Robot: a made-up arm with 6 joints.
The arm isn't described. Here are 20 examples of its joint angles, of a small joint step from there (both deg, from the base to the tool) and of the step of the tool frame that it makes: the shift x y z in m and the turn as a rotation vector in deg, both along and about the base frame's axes.
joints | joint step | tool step
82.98 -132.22 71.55 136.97 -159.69 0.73 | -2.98 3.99 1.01 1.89 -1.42 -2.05 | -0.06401 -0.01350 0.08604 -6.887 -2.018 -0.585
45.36 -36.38 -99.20 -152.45 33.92 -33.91 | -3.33 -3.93 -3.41 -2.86 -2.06 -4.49 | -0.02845 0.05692 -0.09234 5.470 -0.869 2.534
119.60 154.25 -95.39 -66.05 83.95 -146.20 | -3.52 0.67 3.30 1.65 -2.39 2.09 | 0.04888 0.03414 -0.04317 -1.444 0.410 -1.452
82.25 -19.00 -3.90 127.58 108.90 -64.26 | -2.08 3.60 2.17 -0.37 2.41 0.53 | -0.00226 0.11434 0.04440 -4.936 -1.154 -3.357
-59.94 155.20 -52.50 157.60 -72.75 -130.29 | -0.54 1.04 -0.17 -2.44 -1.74 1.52 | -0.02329 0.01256 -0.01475 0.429 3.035 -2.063
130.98 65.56 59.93 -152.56 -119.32 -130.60 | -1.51 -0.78 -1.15 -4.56 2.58 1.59 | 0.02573 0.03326 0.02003 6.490 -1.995 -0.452
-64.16 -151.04 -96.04 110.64 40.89 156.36 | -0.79 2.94 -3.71 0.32 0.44 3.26 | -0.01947 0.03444 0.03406 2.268 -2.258 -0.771
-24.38 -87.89 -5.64 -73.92 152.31 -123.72 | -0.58 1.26 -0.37 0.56 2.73 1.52 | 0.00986 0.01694 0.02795 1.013 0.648 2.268
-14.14 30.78 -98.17 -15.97 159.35 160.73 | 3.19 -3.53 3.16 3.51 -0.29 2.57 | -0.05138 0.01481 0.02536 -0.887 -0.699 4.364
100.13 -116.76 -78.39 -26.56 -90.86 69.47 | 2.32 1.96 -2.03 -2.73 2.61 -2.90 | 0.02174 -0.01384 0.02403 -0.004 -4.461 3.983
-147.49 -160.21 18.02 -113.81 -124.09 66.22 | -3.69 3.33 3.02 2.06 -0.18 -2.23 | 0.10021 0.00626 0.05906 3.705 -3.289 -6.766
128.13 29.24 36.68 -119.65 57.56 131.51 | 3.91 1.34 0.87 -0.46 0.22 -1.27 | -0.08042 -0.01716 -0.03227 -1.826 -2.538 2.796
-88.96 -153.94 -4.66 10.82 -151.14 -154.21 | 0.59 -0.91 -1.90 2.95 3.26 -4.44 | -0.00824 -0.04324 -0.01639 0.771 3.752 -5.261
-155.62 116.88 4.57 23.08 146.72 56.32 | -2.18 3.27 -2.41 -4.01 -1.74 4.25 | 0.00729 0.05910 -0.05933 7.291 3.037 -0.624
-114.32 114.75 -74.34 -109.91 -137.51 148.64 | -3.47 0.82 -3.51 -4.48 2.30 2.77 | -0.06269 0.04536 0.00212 -0.780 2.466 -10.301
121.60 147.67 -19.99 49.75 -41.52 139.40 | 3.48 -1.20 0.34 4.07 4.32 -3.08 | -0.07412 -0.01983 0.01155 -4.261 0.386 4.197
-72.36 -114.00 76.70 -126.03 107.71 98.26 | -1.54 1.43 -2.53 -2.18 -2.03 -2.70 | 0.02604 0.03513 0.01402 2.330 -0.146 -2.683
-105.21 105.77 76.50 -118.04 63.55 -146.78 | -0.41 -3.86 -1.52 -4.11 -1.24 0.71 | -0.02511 -0.07769 0.06777 -5.474 0.096 3.388
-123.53 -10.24 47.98 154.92 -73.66 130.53 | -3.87 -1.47 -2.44 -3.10 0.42 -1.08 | 0.02024 0.06473 0.02653 -1.431 4.578 -5.981
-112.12 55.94 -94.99 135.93 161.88 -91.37 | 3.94 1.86 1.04 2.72 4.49 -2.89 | 0.00880 -0.04679 -0.00633 0.947 5.308 6.790
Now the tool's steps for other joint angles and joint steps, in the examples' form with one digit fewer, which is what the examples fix.
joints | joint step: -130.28 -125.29 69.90 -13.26 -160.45 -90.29 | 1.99 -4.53 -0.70 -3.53 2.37 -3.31
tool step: -0.0446 0.0050 -0.1026 -3.33 1.05 3.24
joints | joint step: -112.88 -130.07 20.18 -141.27 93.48 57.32 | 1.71 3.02 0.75 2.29 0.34 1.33
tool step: -0.0192 0.0605 0.0768 3.16 0.72 0.27
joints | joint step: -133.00 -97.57 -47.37 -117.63 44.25 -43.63 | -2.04 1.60 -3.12 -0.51 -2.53 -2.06
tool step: 0.0305 -0.0382 0.0153 -1.05 -2.38 -1.26
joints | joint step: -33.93 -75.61 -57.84 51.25 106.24 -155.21 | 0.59 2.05 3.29 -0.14 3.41 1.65
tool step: -0.0247 -0.0028 0.0776 6.14 6.37 -0.25
